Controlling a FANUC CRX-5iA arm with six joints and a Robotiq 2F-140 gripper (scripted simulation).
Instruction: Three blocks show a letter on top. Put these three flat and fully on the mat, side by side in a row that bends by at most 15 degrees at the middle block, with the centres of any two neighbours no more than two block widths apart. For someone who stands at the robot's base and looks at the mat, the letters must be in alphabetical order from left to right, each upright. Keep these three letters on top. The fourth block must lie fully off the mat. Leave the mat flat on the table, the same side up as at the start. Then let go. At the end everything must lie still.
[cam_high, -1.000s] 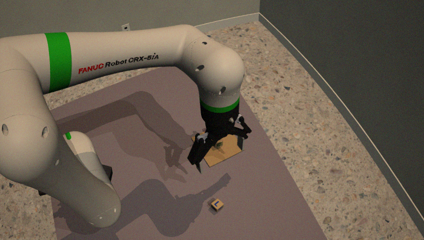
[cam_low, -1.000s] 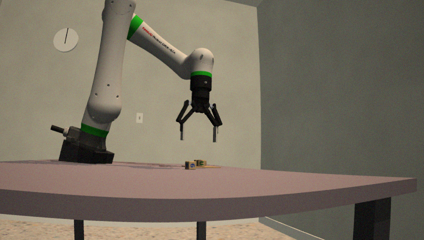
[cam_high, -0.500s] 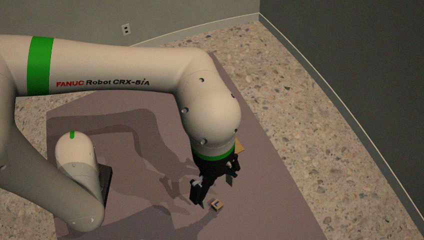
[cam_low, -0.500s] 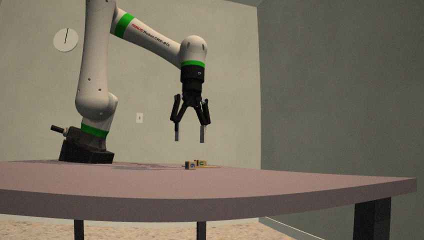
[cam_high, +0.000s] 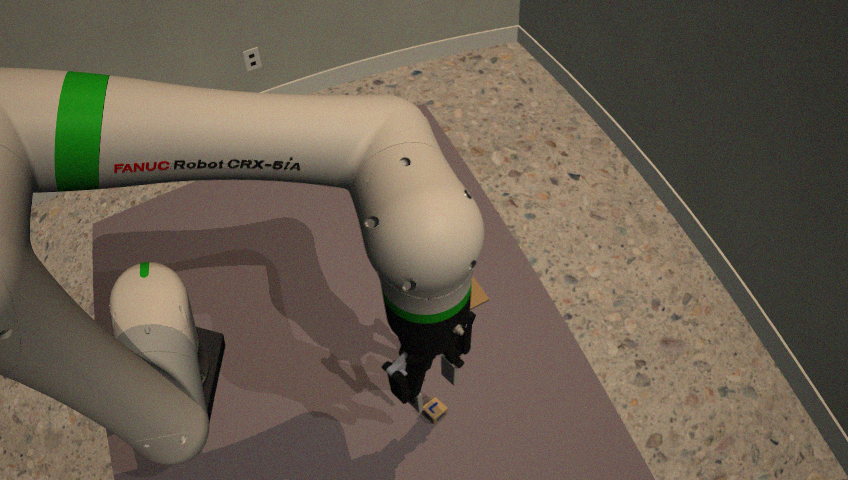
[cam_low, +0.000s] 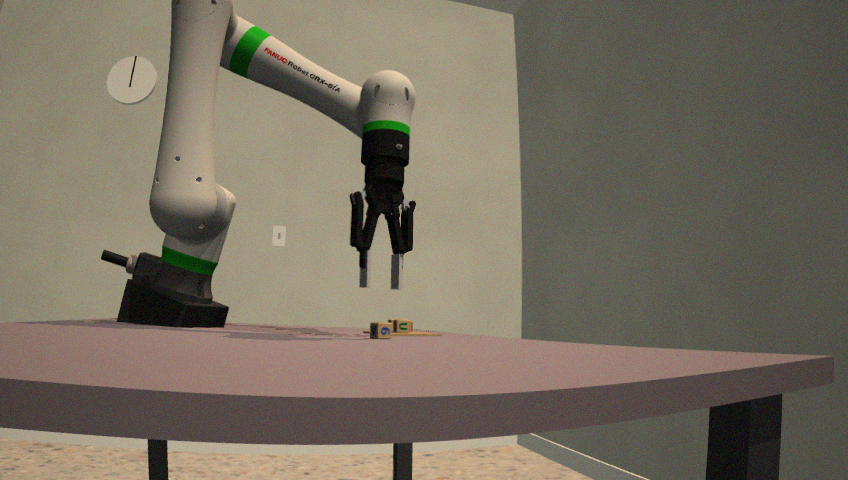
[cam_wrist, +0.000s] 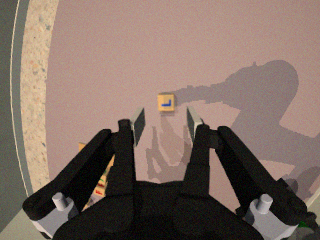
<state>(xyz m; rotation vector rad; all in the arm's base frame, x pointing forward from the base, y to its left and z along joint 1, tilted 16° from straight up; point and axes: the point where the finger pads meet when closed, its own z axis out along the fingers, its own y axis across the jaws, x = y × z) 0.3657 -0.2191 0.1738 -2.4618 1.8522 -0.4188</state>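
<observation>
My gripper is now 11 cm above the blue-marked block. The rest, counted from my hand: tan mat 22 cm to the left, 12 cm below, 11 cm ahead; green-lettered block 22 cm to the left, 11 cm ahead, 10 cm below; red-lettered block 26 cm to the left, 12 cm ahead, 10 cm below.
</observation>
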